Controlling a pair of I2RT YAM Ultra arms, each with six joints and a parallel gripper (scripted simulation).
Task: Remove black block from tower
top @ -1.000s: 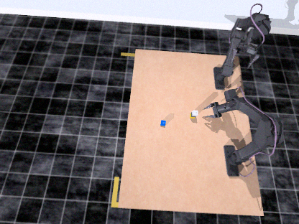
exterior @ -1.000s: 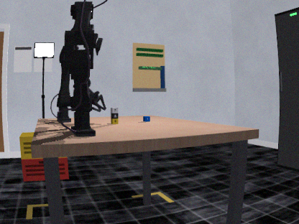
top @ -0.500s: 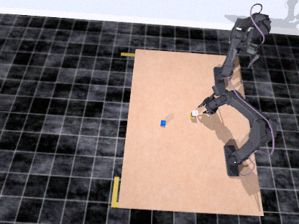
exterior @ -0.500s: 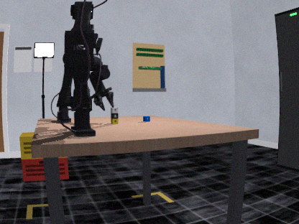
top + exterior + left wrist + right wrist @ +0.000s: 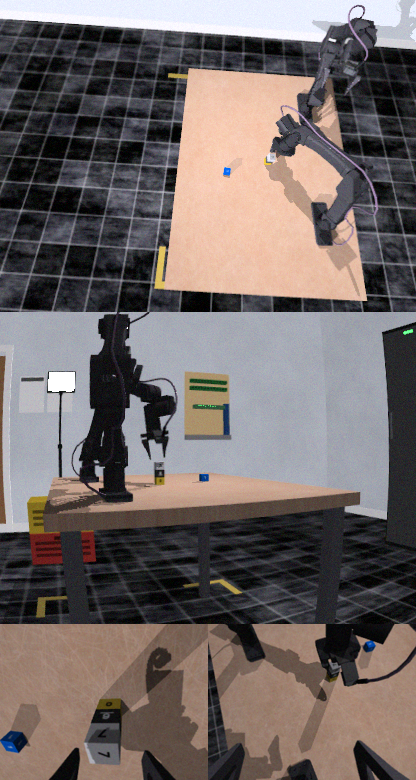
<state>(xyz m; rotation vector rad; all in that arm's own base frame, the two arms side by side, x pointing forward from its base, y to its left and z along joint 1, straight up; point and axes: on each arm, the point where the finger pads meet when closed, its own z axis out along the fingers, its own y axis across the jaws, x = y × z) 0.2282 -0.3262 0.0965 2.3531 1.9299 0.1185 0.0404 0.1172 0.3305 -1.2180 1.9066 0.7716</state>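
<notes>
The grey block showing 7 is 1 cm ahead of my left hand, 2 cm to the left of it and 4 cm below it. The rest, counted from my left hand: black block showing 6: 1 cm ahead, 2 cm to the left, 6 cm below.
The black block showing 6 lies 200 mm ahead of my right hand, 220 mm to the left of it and 300 mm below it. Round my right hand: grey block showing 7 (200 mm ahead, 220 mm to the left, 270 mm below).
</notes>
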